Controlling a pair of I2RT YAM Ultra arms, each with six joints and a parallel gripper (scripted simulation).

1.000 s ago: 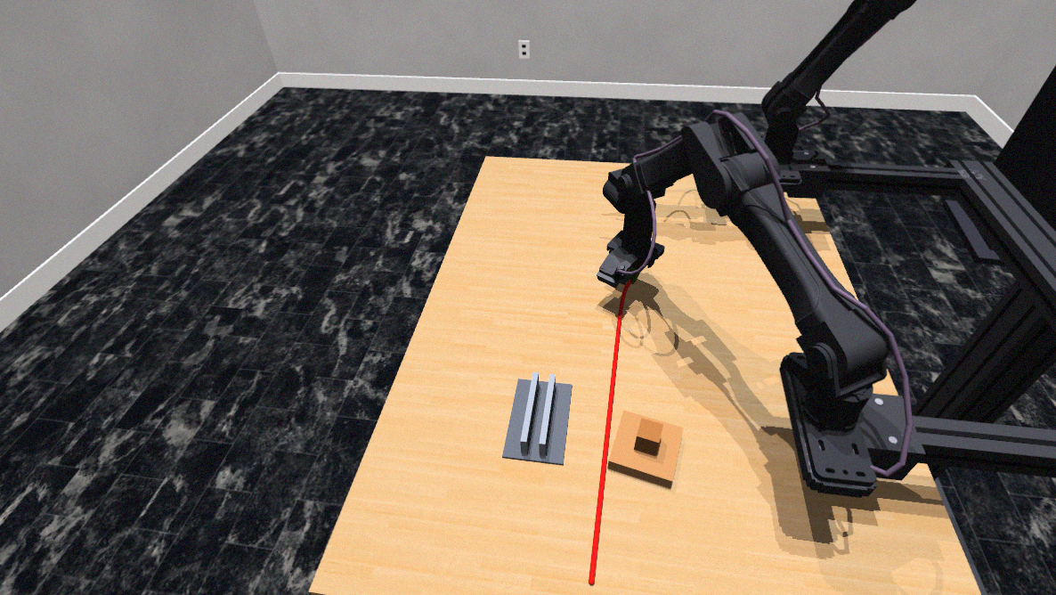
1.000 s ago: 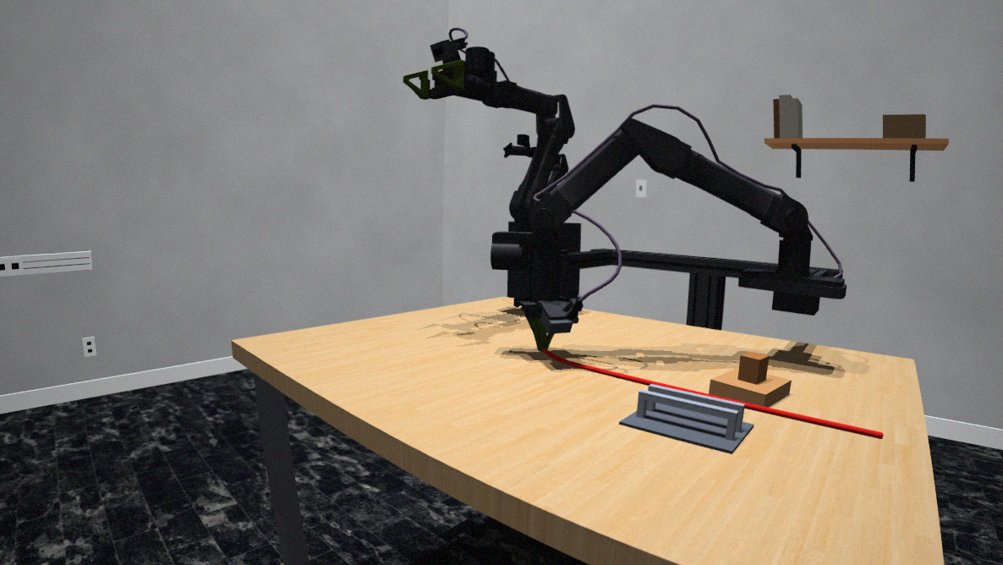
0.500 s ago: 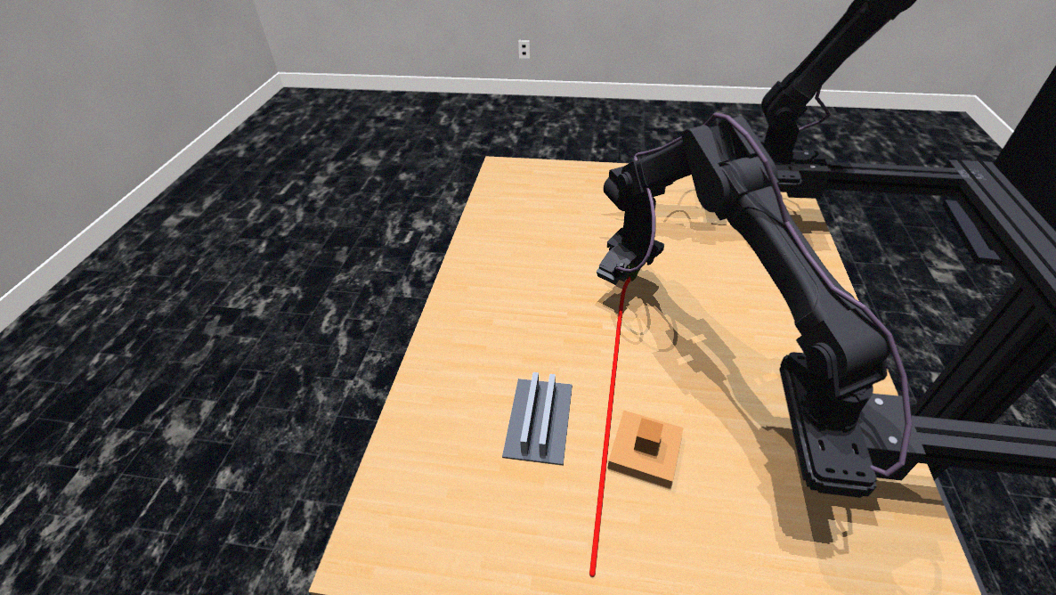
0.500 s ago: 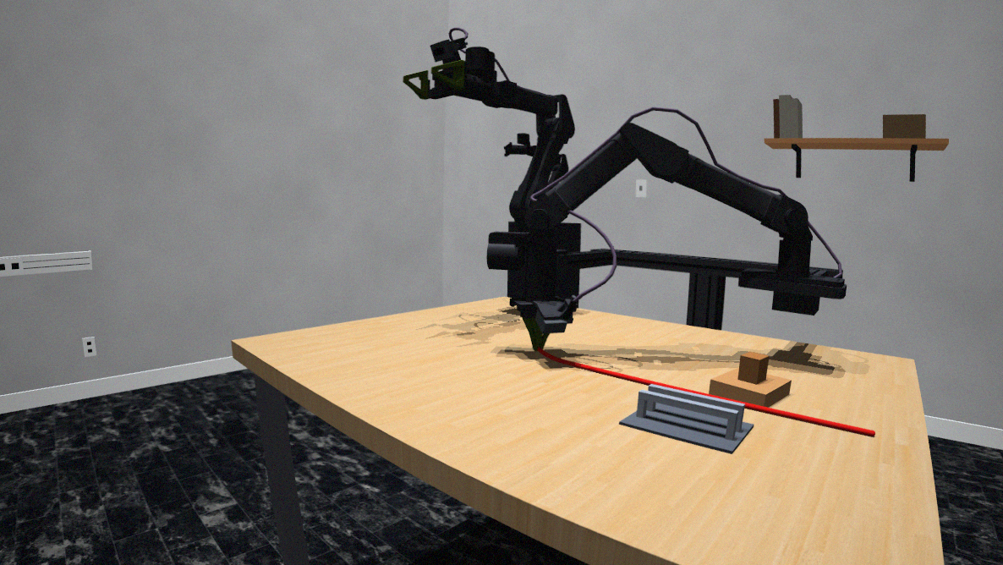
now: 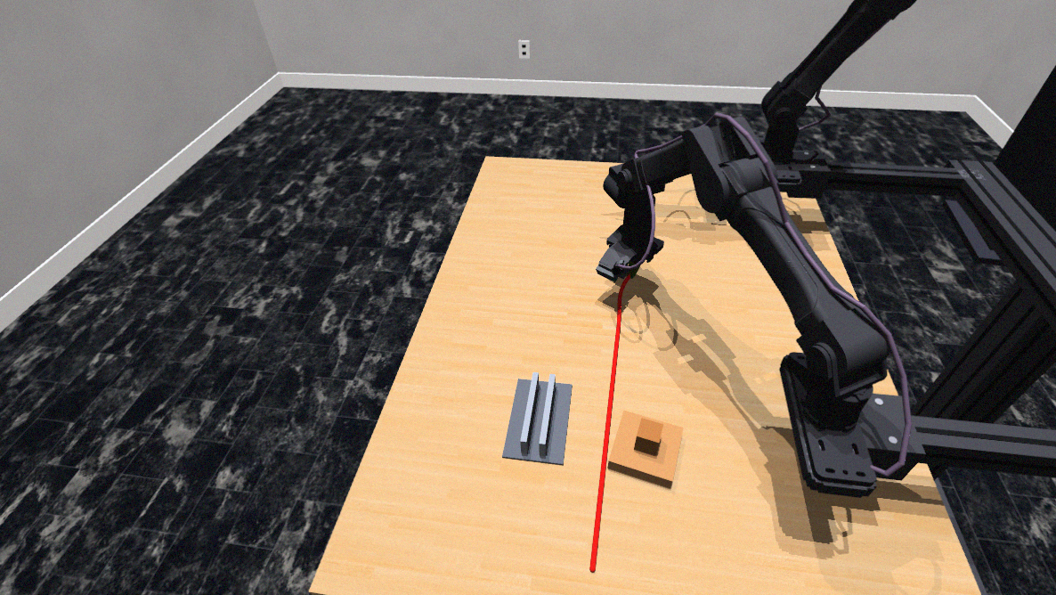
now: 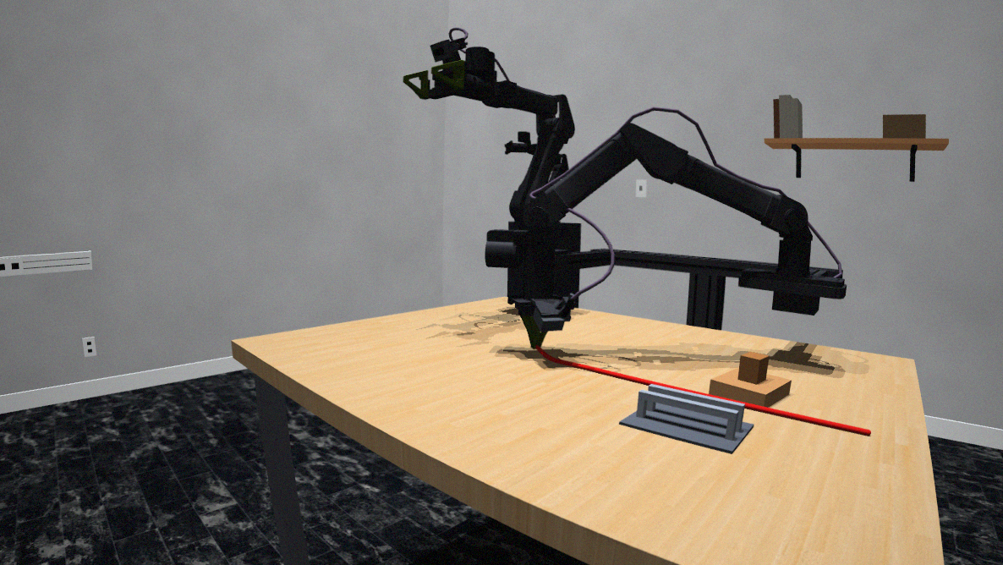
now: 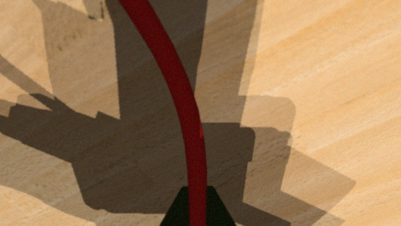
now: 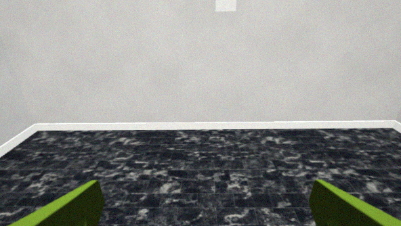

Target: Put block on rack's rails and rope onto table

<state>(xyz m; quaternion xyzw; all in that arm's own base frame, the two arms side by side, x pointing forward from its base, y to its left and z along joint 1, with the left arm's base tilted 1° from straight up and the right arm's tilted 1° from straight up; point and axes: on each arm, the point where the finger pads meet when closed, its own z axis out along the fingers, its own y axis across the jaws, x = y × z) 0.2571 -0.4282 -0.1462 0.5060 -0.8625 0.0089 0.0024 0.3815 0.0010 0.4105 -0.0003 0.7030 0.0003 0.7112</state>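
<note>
Right now the brown block is 42 cm to the left of my left hand, 6 cm behind it and 1 cm above it. The rest, counted from my left hand: grey rack (39 cm to the left, 12 cm ahead).
</note>
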